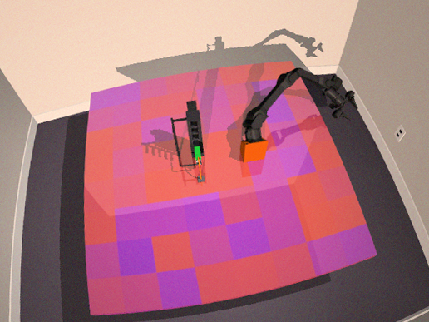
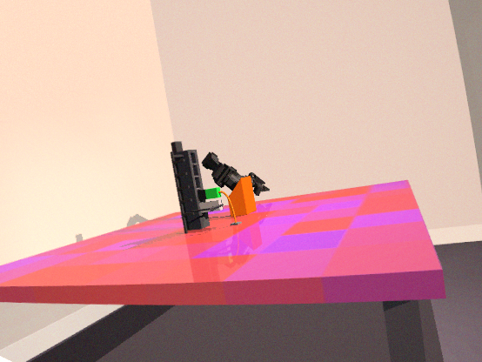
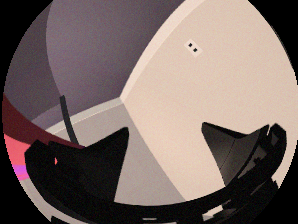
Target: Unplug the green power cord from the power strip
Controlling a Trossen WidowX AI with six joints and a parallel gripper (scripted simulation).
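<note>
The green plug lies 90 cm ahead of my gripper tip, 6 cm above it and 1 cm to the right of it. Also, from my gripper tip: dark power strip 88 cm ahead, 8 cm to the right, 8 cm above; then small grey anchor 91 cm ahead, 7 cm to the left, 6 cm below.
</note>
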